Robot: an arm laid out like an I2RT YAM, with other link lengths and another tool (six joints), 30 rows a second.
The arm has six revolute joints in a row. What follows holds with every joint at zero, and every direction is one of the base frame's.
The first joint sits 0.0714 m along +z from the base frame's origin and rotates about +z.
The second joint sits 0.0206 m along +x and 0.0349 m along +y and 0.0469 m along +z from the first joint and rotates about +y.
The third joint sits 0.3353 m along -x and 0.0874 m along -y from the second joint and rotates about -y.
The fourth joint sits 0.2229 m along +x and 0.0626 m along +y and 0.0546 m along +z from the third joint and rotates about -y.
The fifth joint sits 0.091 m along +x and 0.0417 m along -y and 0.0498 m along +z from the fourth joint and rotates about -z.
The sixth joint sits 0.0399 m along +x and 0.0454 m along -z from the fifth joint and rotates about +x.
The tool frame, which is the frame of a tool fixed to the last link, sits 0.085 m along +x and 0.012 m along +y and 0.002 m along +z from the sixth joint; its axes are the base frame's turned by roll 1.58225, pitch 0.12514 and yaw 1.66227 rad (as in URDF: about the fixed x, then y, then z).
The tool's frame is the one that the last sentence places.
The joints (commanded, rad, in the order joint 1, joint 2, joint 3, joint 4, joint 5, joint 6), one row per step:
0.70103, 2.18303, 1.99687, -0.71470, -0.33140, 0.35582
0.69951, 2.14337, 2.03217, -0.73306, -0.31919, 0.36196
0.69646, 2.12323, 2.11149, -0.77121, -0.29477, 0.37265
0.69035, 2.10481, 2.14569, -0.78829, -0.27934, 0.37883
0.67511, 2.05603, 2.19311, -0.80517, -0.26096, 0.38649
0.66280, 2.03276, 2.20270, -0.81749, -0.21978, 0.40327
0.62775, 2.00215, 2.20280, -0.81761, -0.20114, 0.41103
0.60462, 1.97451, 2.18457, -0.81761, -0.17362, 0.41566
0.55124, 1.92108, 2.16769, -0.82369, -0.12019, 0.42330
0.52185, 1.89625, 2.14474, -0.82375, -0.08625, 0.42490
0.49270, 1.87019, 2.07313, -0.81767, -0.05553, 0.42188
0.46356, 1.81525, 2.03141, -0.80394, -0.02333, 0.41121
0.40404, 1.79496, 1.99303, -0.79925, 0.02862, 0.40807
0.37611, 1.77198, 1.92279, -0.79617, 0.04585, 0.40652
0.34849, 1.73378, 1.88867, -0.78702, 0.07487, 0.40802
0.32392, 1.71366, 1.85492, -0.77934, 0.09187, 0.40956
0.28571, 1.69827, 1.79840, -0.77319, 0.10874, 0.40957
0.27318, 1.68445, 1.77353, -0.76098, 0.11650, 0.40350
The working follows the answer.
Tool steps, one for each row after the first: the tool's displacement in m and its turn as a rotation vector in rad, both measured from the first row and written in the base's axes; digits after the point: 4 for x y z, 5 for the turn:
-0.0012, -0.0041, 0.0321, 0.03092, -0.04540, -0.01383
0.0017, -0.0077, 0.0665, 0.05974, -0.09702, -0.04092
0.0029, -0.0136, 0.0865, 0.07599, -0.12740, -0.06217
0.0017, -0.0286, 0.1281, 0.11964, -0.19129, -0.09654
0.0044, -0.0415, 0.1412, 0.11607, -0.21514, -0.15004
0.0111, -0.0635, 0.1572, 0.12570, -0.24345, -0.20439
0.0142, -0.0809, 0.1641, 0.11646, -0.26104, -0.25092
0.0199, -0.1189, 0.1829, 0.10439, -0.30508, -0.34972
0.0235, -0.1394, 0.1860, 0.08370, -0.32108, -0.40532
0.0256, -0.1596, 0.1717, 0.03472, -0.30662, -0.45245
0.0198, -0.1835, 0.1840, 0.02438, -0.34673, -0.49972
0.0283, -0.2189, 0.1790, -0.02628, -0.35885, -0.59341
0.0259, -0.2368, 0.1626, -0.07075, -0.33150, -0.62782
0.0205, -0.2567, 0.1682, -0.08379, -0.35137, -0.67842
0.0184, -0.2718, 0.1652, -0.10152, -0.35150, -0.71523
0.0172, -0.2928, 0.1509, -0.14092, -0.32817, -0.76047
0.0151, -0.3003, 0.1492, -0.15086, -0.33385, -0.77403

Tool pose at each row, in the base's axes (x y z in m, rotation vector in rad; rounded; the steps above come from the unrounded poses):
0.4297, 0.3876, 0.2504, -1.26573, -2.44661, -1.12364
0.4285, 0.3835, 0.2824, -1.26377, -2.44641, -1.20190
0.4314, 0.3799, 0.3169, -1.27805, -2.44544, -1.28777
0.4326, 0.3740, 0.3369, -1.29362, -2.44230, -1.33937
0.4314, 0.3590, 0.3784, -1.30789, -2.42771, -1.45615
0.4341, 0.3460, 0.3916, 1.36101, 2.39440, 1.47301
0.4408, 0.3240, 0.4075, 1.38925, 2.31676, 1.48682
0.4439, 0.3067, 0.4144, 1.41835, 2.26042, 1.47182
0.4496, 0.2687, 0.4333, 1.46862, 2.13409, 1.45020
0.4532, 0.2482, 0.4364, 1.50258, 2.07279, 1.41688
0.4553, 0.2279, 0.4221, 1.55639, 2.04583, 1.34122
0.4495, 0.2040, 0.4344, 1.55561, 1.97664, 1.32811
0.4580, 0.1687, 0.4294, 1.61540, 1.88368, 1.24890
0.4556, 0.1508, 0.4130, 1.66500, 1.87140, 1.17963
0.4502, 0.1309, 0.4185, 1.68133, 1.80942, 1.15863
0.4481, 0.1158, 0.4156, 1.70553, 1.77301, 1.12948
0.4469, 0.0948, 0.4013, 1.75496, 1.74222, 1.06576
0.4448, 0.0873, 0.3996, 1.75718, 1.72690, 1.05226

